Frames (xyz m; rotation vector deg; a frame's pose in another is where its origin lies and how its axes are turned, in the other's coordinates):
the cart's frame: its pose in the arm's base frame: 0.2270 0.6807 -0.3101 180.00 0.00 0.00
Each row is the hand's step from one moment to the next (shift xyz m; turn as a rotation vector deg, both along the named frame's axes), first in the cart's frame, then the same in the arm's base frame.
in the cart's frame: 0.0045 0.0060 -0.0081 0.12 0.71 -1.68
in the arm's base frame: 0.0045 -0.0060 0.0081 0.12 -0.71 1.68
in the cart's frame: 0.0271 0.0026 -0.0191 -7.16 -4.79 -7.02
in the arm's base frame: 0.0271 -0.0026 0.0191 -7.16 4.79 7.02
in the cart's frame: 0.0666 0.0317 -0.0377 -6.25 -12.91 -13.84
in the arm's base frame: 0.0666 -0.0317 0.0377 -6.25 12.91 13.84
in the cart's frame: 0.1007 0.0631 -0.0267 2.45 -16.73 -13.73
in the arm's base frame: 0.1007 -0.0631 0.0267 2.45 16.73 13.73
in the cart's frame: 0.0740 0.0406 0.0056 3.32 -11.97 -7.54
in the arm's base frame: 0.0740 -0.0406 -0.0056 3.32 11.97 7.54
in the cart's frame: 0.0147 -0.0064 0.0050 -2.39 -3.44 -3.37
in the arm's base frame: 0.0147 0.0064 -0.0050 -2.39 3.44 3.37
